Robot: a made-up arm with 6 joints. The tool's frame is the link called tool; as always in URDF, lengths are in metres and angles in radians. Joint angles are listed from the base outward. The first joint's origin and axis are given. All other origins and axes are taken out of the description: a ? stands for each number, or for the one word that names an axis. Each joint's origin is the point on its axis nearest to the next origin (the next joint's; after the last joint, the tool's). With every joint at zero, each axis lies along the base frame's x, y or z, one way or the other. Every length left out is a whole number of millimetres.
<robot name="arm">
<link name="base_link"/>
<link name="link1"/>
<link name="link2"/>
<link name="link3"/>
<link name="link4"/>
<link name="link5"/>
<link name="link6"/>
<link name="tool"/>
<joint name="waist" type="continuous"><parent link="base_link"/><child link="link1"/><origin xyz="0 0 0.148" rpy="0 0 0"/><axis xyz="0 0 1"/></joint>
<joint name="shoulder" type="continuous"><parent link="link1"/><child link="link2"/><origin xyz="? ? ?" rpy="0 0 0"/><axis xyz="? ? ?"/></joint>
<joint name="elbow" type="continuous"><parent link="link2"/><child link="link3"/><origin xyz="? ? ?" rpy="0 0 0"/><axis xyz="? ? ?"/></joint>
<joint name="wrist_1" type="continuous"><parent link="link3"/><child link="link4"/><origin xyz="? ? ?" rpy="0 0 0"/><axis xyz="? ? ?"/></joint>
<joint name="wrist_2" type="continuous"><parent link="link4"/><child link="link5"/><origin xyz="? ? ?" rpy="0 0 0"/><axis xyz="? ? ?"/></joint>
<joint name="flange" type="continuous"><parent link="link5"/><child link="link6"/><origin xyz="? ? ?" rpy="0 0 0"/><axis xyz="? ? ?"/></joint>
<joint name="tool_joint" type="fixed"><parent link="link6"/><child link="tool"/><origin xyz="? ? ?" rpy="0 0 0"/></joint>
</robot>
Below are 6 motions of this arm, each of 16 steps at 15 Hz.
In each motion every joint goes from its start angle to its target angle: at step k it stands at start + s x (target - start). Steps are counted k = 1, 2, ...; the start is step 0. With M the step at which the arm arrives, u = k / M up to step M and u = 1 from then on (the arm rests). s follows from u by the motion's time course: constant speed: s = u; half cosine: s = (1 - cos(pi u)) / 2; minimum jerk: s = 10 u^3 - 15 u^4 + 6 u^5.
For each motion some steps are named. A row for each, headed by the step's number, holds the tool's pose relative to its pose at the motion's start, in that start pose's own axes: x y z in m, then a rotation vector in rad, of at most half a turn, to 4 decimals.
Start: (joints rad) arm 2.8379 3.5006 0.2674 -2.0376 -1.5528 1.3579
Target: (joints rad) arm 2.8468 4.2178 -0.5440 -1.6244 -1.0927 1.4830
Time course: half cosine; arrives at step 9
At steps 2, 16:
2: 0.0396 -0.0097 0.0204 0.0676 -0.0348 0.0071
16: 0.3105 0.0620 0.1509 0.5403 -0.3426 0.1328

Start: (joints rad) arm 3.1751 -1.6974 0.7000 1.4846 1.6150 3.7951
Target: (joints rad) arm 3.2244 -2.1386 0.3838 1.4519 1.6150 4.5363
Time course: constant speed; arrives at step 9
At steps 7, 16:
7: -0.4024 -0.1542 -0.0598 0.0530 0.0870 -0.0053
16: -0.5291 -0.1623 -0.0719 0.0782 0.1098 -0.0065

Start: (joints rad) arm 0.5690 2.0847 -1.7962 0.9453 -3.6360 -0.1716
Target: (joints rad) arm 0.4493 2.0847 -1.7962 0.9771 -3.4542 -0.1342
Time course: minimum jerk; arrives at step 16
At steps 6, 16:
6: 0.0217 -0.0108 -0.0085 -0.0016 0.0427 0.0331
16: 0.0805 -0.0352 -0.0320 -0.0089 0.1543 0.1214

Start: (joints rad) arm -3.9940 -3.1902 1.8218 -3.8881 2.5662 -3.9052
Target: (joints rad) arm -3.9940 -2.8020 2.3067 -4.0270 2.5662 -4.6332
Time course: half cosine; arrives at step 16
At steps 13, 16:
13: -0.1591 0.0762 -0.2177 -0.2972 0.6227 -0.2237
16: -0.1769 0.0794 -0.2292 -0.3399 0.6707 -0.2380

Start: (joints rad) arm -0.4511 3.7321 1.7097 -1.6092 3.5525 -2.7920
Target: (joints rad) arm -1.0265 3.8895 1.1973 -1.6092 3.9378 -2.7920
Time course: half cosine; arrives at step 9
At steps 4, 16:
4: -0.1378 0.0813 0.0544 0.1992 -0.0468 0.0558
16: -0.3422 0.1406 0.2037 0.4735 -0.0654 0.0428

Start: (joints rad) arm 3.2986 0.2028 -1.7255 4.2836 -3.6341 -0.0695
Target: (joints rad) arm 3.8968 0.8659 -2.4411 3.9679 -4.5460 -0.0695
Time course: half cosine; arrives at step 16
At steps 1, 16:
1: -0.0003 -0.0004 0.0041 0.0032 -0.0031 0.0015
16: 0.0701 -0.2415 0.3024 0.4294 -0.3419 -0.0642

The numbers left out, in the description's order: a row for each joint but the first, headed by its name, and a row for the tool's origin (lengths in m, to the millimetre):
shoulder: xyz 0 0.048 0, axis 0 1 0
elbow: xyz 0 0 0.627, axis 0 1 0
wrist_1: xyz 0 0 0.422, axis 0 0 1
wrist_2: xyz 0 0 0, axis 0 1 0
flange: xyz 0 0 0.11, axis 0 0 1
tool: xyz 0 0 0

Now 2 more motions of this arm.
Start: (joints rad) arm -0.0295 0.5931 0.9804 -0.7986 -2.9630 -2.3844
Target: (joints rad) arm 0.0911 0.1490 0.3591 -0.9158 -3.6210 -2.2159
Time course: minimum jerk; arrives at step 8
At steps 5, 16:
5: 0.0348 0.2428 0.2884 1.1267 0.3234 0.1886
16: 0.0686 0.3048 0.4253 1.5618 0.3675 0.2917

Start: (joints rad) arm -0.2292 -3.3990 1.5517 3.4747 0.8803 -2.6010
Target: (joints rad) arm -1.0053 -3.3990 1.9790 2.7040 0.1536 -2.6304
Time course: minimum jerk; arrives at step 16
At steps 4, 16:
4: 0.0341 0.0059 -0.0223 -0.0015 0.1640 0.0034
16: 0.1764 0.1046 -0.3395 -0.4260 1.4343 -0.2109

